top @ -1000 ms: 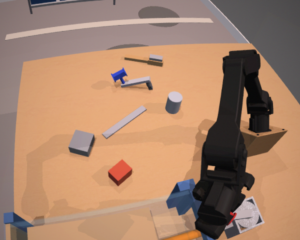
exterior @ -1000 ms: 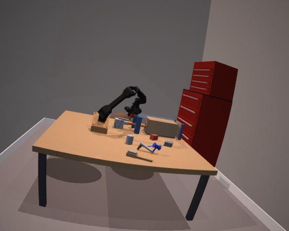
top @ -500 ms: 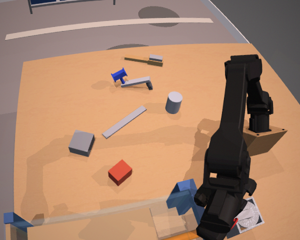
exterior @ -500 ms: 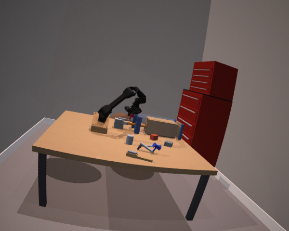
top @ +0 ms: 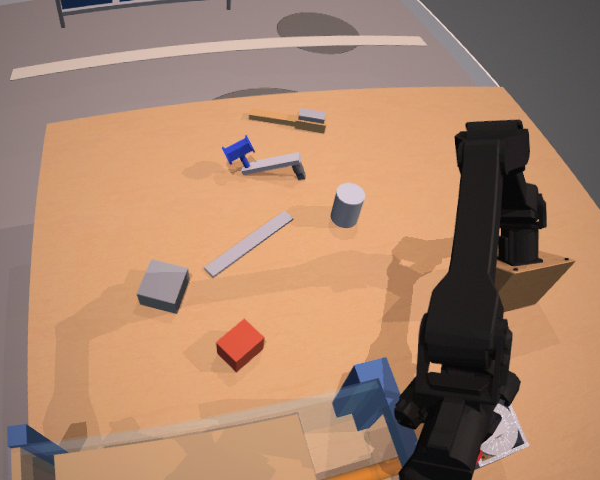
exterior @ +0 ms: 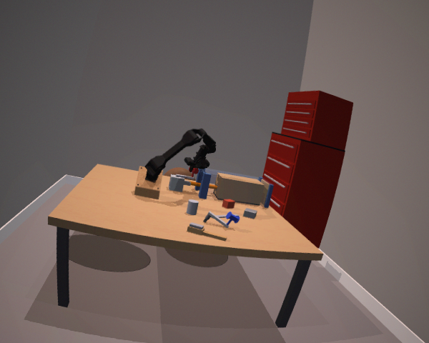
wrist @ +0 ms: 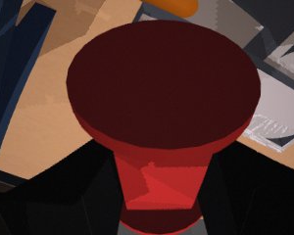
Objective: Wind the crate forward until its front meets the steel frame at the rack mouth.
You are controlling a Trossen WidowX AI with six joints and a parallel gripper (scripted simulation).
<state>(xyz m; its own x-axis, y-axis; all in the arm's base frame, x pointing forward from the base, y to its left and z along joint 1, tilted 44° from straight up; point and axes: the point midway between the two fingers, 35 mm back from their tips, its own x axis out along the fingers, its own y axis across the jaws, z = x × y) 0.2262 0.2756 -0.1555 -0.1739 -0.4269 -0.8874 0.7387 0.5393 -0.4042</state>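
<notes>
My gripper tip is 30 mm past the red-gripped winch handle, 30 mm above it and 20 mm to the left of it. Also, from my gripper tip: blue steel frame (70 mm ahead, 30 mm below, 20 mm to the right); red knob (10 mm to the right, 10 mm ahead); grey winch (100 mm below, 100 mm behind, 50 mm to the right).
</notes>
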